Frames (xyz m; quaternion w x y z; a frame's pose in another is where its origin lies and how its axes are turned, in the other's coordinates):
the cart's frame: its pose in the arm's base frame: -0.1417 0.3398 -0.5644 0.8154 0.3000 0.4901 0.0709
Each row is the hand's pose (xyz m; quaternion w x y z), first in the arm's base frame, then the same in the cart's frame.
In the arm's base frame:
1: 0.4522 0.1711 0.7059 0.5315 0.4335 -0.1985 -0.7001
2: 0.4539 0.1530 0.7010 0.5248 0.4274 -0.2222 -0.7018
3: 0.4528 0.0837 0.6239 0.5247 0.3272 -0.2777 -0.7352
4: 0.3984 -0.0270 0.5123 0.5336 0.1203 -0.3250 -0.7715
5: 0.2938 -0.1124 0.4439 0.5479 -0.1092 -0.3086 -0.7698
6: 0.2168 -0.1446 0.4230 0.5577 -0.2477 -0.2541 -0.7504
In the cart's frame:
1: -0.7276 0.6790 1.0022 0.4165 0.5231 -0.6631 -0.3365
2: -0.7305 0.6619 1.0095 0.3975 0.5192 -0.6792 -0.3333
3: -0.7011 0.5625 1.0115 0.3378 0.4500 -0.7273 -0.3930
4: -0.6897 0.4008 0.9743 0.2572 0.2931 -0.7664 -0.5104
5: -0.7262 0.2748 0.8988 0.2082 0.1020 -0.7433 -0.6275
6: -0.7628 0.2233 0.8404 0.2027 -0.0195 -0.6880 -0.6965

